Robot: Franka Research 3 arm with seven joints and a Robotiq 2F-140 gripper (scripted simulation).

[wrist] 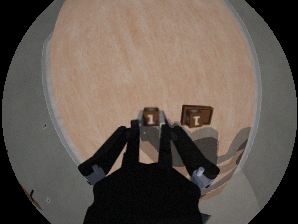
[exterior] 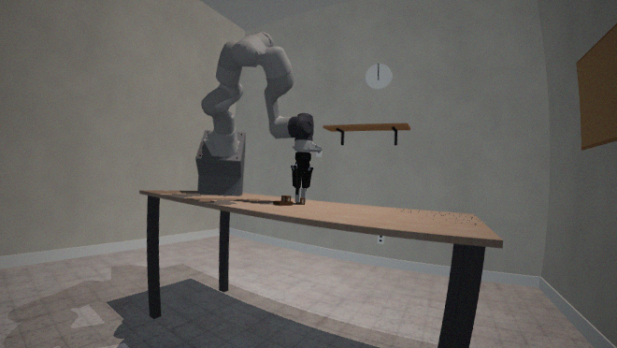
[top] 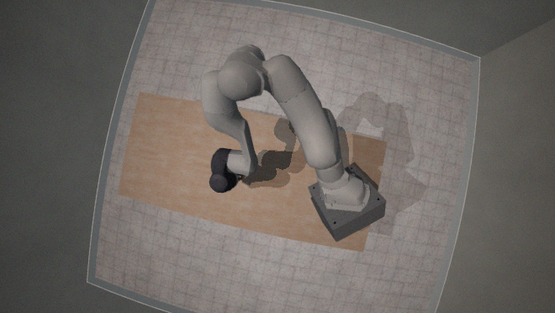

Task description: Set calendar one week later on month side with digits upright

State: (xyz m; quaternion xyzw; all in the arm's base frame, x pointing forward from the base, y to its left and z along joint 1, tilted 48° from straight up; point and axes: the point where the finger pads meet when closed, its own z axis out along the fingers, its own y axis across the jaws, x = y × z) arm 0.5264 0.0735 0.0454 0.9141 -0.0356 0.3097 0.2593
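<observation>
Now: the calendar cube 30 mm below my hand.
</observation>
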